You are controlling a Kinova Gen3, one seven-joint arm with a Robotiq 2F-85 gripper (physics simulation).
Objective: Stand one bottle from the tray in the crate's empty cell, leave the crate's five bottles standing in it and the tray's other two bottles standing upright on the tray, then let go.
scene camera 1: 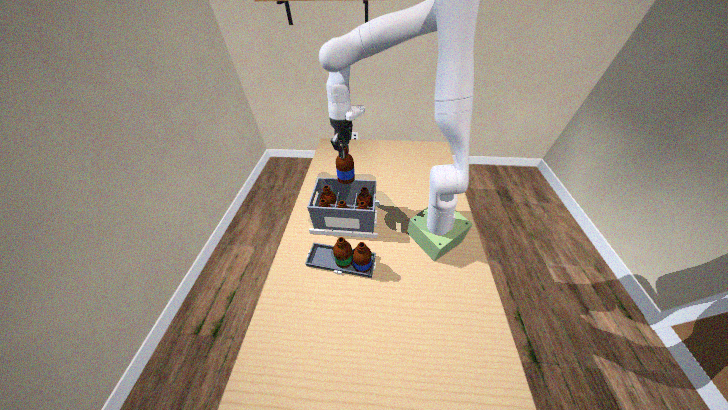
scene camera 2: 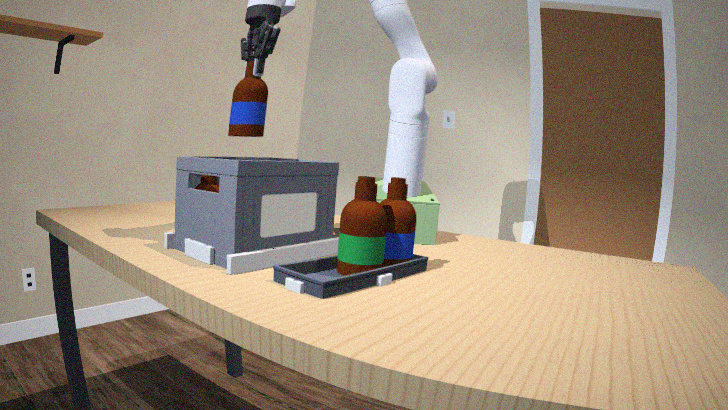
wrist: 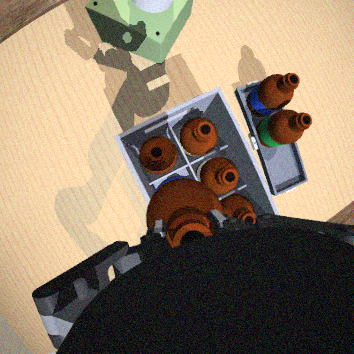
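Pixels of known places: gripper, between the fingertips: (scene camera 1: 344, 154) (scene camera 2: 252, 77) (wrist: 187, 226); arm's base, origin of its link: (scene camera 1: 438, 225).
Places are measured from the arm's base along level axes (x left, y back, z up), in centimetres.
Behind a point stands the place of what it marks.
My gripper (scene camera 1: 341, 149) {x -21.1, y -36.3, z 22.3 cm} (scene camera 2: 255, 68) {x -21.1, y -36.3, z 22.3 cm} (wrist: 187, 226) {x -21.1, y -36.3, z 22.3 cm} is shut on the neck of a blue-labelled brown bottle (scene camera 1: 344, 167) {x -17.4, y -36.6, z 19.2 cm} (scene camera 2: 248, 109) {x -18.9, y -39.4, z 15.4 cm} (wrist: 181, 201) {x -20.3, y -34.5, z 22.0 cm}. The bottle hangs nearly upright, its base above the rim of the grey crate (scene camera 1: 316, 219) {x -9.5, y -50.5, z -1.7 cm} (scene camera 2: 206, 216) {x -17.6, y -51.6, z -3.7 cm} (wrist: 169, 113) {x -14.2, y -25.2, z 5.9 cm}. In the wrist view it covers the crate's middle cell on the side away from the tray, and the empty cell's floor is hidden. Brown bottles stand in other cells; four show in the wrist view. The tray (scene camera 1: 317, 256) {x 3.3, y -51.0, z -10.9 cm} (scene camera 2: 351, 283) {x 8.7, y -49.7, z -10.1 cm} (wrist: 285, 168) {x 4.4, y -49.8, z -10.9 cm} holds a green-labelled bottle (scene camera 1: 342, 253) {x 9.0, y -39.7, z -0.2 cm} (scene camera 2: 362, 249) {x 7.5, y -43.1, z -6.3 cm} (wrist: 281, 128) {x 3.3, y -39.0, z 0.0 cm} and a blue-labelled bottle (scene camera 1: 362, 256) {x 11.3, y -32.4, z 0.5 cm} (scene camera 2: 400, 245) {x 11.2, y -35.3, z -6.3 cm} (wrist: 272, 94) {x 6.1, y -32.5, z 0.0 cm}, both upright.
The green robot base (scene camera 1: 435, 236) {x 4.6, y -2.5, z -1.0 cm} (scene camera 2: 426, 219) {x 7.7, y -3.6, z -5.5 cm} (wrist: 160, 45) {x -5.2, y -10.2, z -2.9 cm} stands right of the crate in the scene camera 1 view. A low white strip (scene camera 1: 343, 233) {x -6.3, y -39.6, z -9.4 cm} (scene camera 2: 285, 254) {x -6.8, y -41.9, z -9.6 cm} runs along the crate's foot on the tray side. A wall shelf (scene camera 2: 50, 29) is at the upper left in the scene camera 2 view.
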